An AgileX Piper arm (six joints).
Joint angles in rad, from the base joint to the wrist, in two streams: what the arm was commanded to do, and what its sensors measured. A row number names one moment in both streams.
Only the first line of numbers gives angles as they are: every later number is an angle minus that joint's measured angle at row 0.
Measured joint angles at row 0: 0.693 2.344 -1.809 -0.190 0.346 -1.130
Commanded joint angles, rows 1 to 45: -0.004 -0.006 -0.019 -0.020 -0.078 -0.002; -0.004 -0.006 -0.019 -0.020 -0.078 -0.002; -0.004 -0.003 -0.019 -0.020 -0.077 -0.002; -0.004 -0.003 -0.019 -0.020 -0.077 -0.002; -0.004 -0.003 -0.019 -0.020 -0.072 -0.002; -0.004 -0.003 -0.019 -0.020 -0.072 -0.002; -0.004 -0.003 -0.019 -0.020 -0.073 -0.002; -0.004 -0.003 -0.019 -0.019 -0.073 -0.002; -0.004 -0.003 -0.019 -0.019 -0.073 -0.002; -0.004 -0.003 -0.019 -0.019 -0.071 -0.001; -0.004 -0.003 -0.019 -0.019 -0.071 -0.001; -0.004 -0.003 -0.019 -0.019 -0.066 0.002; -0.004 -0.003 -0.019 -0.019 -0.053 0.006; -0.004 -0.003 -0.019 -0.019 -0.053 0.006; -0.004 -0.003 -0.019 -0.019 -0.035 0.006; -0.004 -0.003 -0.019 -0.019 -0.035 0.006; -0.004 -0.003 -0.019 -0.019 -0.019 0.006; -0.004 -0.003 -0.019 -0.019 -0.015 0.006; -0.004 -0.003 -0.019 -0.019 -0.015 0.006; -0.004 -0.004 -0.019 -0.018 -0.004 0.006; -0.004 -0.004 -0.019 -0.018 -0.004 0.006; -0.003 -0.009 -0.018 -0.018 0.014 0.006; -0.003 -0.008 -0.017 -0.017 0.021 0.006; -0.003 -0.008 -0.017 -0.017 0.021 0.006; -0.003 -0.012 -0.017 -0.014 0.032 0.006; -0.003 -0.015 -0.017 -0.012 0.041 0.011; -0.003 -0.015 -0.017 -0.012 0.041 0.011; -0.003 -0.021 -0.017 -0.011 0.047 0.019; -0.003 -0.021 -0.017 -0.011 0.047 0.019; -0.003 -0.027 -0.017 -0.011 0.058 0.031; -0.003 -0.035 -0.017 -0.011 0.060 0.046; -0.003 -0.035 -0.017 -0.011 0.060 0.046; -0.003 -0.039 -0.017 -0.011 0.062 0.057; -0.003 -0.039 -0.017 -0.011 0.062 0.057; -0.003 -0.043 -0.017 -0.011 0.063 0.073; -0.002 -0.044 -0.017 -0.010 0.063 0.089; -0.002 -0.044 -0.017 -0.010 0.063 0.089; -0.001 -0.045 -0.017 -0.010 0.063 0.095; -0.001 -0.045 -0.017 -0.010 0.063 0.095; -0.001 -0.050 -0.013 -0.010 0.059 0.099; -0.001 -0.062 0.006 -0.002 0.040 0.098; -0.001 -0.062 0.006 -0.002 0.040 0.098; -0.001 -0.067 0.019 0.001 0.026 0.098; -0.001 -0.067 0.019 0.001 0.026 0.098; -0.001 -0.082 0.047 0.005 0.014 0.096
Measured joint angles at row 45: -0.001 -0.053 0.018 -0.005 0.041 0.089
